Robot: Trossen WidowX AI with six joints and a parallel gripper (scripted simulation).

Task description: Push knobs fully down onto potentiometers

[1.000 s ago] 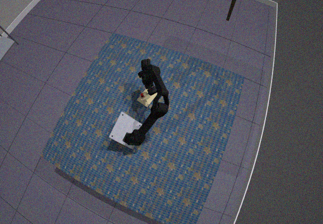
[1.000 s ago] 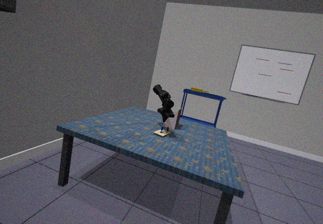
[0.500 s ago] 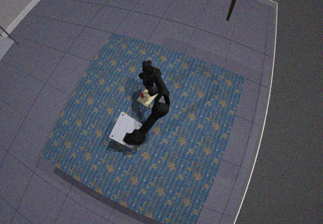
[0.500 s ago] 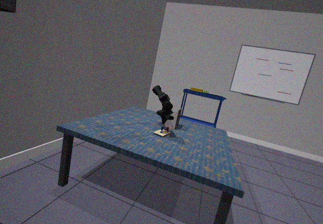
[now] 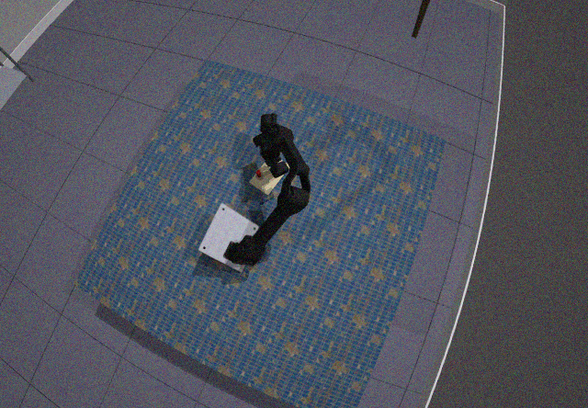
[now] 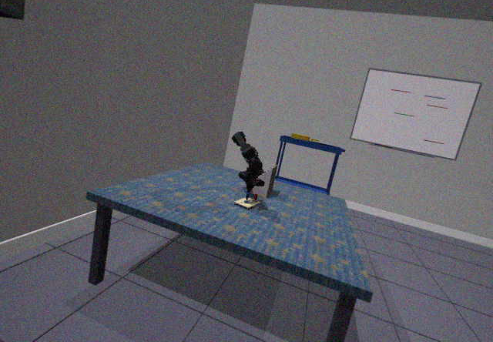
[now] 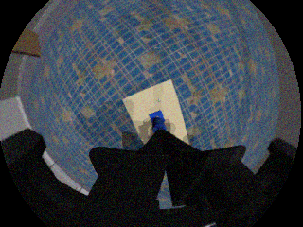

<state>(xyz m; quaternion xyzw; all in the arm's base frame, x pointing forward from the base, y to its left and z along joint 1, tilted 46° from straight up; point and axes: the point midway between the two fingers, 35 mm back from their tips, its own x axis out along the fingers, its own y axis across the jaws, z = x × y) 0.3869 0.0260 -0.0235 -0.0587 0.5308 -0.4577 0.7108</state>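
My gripper tip is now 2 cm above the blue knob. From my gripper tip the other things lie so: red knob (5 cm behind, 4 cm to the left, 3 cm below).
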